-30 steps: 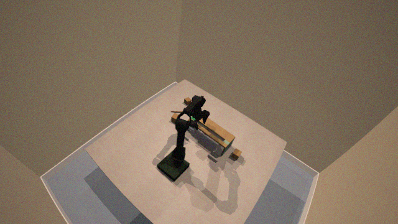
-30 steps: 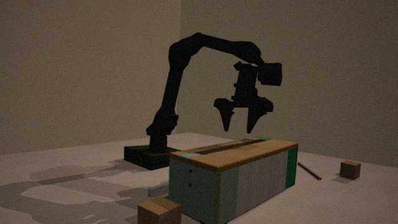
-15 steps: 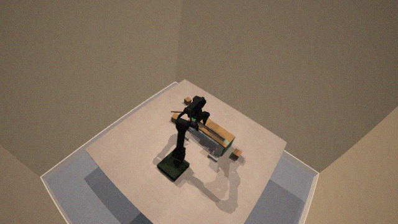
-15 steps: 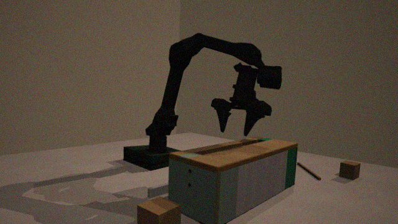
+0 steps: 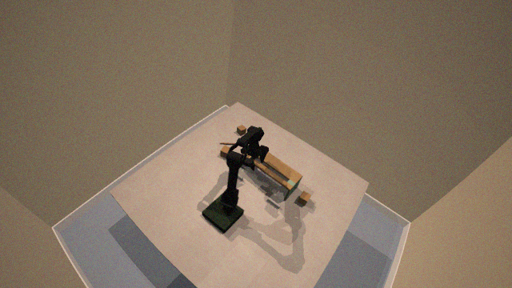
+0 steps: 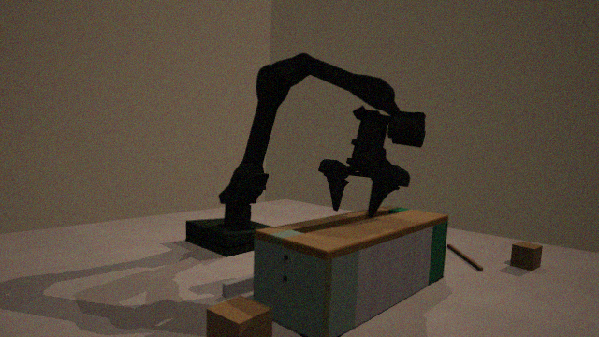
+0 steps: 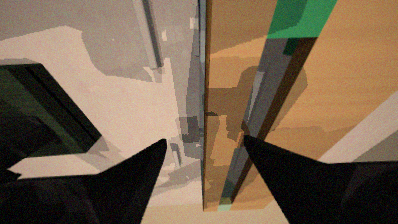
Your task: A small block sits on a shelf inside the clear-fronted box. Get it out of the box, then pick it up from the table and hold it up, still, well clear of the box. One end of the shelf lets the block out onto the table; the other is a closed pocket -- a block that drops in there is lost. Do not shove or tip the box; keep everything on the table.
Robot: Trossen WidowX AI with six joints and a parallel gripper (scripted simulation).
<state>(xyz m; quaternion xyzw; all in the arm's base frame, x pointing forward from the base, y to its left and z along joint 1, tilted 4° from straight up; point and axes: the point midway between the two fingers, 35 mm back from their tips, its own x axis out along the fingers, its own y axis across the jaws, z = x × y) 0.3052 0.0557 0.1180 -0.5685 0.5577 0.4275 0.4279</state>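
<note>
The box lies 30 mm ahead of my gripper tip, 60 mm to the right of it and 60 mm below it. From my gripper tip the other things lie so: thin stick (120 mm ahead, 310 mm to the left, 120 mm below).
</note>
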